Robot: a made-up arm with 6 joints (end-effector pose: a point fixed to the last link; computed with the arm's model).
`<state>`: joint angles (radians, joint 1 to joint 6).
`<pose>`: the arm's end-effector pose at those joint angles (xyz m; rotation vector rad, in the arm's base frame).
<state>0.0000 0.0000 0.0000 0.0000 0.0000 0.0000</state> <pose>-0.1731 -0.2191 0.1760 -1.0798 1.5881 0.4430</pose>
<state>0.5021 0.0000 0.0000 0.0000 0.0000 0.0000</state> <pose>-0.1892 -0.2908 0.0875 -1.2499 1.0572 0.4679</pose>
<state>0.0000 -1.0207 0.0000 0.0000 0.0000 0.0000</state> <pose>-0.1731 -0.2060 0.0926 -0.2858 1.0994 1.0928</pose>
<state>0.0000 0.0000 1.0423 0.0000 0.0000 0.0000</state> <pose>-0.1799 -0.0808 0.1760 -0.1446 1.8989 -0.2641</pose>
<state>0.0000 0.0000 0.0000 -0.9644 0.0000 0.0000</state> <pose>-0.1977 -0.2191 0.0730 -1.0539 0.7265 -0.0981</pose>
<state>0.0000 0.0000 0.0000 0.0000 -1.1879 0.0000</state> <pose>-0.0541 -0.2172 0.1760 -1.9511 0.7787 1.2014</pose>
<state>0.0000 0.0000 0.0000 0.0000 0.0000 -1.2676</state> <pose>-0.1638 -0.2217 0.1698 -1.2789 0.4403 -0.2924</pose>
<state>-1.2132 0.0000 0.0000 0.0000 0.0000 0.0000</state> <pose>0.0451 -0.0990 0.2634 -0.3500 2.7649 0.2730</pose>
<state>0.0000 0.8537 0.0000 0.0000 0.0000 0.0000</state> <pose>-0.1731 -0.1687 0.2268 -1.6989 1.8163 -0.2834</pose>
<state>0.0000 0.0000 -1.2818 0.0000 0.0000 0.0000</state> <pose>-0.0174 -0.2776 0.1760 -2.0069 0.6937 1.2564</pose>
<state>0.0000 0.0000 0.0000 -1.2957 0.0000 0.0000</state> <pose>-0.1826 -0.2191 0.0386 -1.0068 0.4264 -0.2662</pose>
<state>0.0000 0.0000 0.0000 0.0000 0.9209 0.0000</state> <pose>-0.2211 -0.1377 0.1760 -0.2589 1.8821 -0.1817</pose>
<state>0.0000 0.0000 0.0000 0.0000 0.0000 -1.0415</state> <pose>-0.1660 -0.2213 0.1699 -1.2716 0.6517 -0.1694</pose>
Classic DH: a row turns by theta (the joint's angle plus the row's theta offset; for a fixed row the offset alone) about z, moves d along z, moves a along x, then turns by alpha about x. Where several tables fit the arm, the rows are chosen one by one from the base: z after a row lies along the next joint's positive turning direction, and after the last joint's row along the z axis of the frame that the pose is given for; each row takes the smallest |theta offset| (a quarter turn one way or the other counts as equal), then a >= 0, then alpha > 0; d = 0 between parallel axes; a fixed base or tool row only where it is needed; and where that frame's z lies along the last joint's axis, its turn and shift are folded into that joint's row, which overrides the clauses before.
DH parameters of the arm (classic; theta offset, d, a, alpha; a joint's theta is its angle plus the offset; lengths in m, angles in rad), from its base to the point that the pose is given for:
base (fixed): 0.239 -0.1 -0.0213 0.931
joint 1: 1.4263 0.2599 0.1144 -1.7619
joint 2: 0.9172 0.0847 -0.006 -1.5708
joint 3: -1.5708 0.045 0.031 -1.5708
joint 4: 0 0.014 0.028 1.5708
joint 5: 0.1761 -0.0643 0.0325 -1.4276
joint 6: -1.144 -0.0856 0.0068 0.4916
tool (fixed): -0.5854 -0.0145 0 0

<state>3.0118 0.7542 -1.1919 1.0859 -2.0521 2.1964</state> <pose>0.0618 -0.1669 -0.0335 0.1488 -1.8773 2.1417</pose>
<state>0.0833 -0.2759 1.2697 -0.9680 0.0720 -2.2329</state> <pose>-0.1797 -0.0348 0.0996 -1.4099 -0.3691 -2.3498</pose>
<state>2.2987 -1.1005 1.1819 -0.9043 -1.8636 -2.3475</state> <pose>0.0066 -0.3523 -0.0546 1.3302 -2.4348 -0.0207</pose>
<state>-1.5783 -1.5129 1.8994 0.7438 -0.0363 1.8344</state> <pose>0.1490 -0.1341 0.2012 2.1495 -1.5244 0.8658</pose>
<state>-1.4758 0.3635 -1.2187 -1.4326 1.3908 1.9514</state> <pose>-0.0490 -0.1389 0.2252 1.7435 1.5770 1.8164</pose>
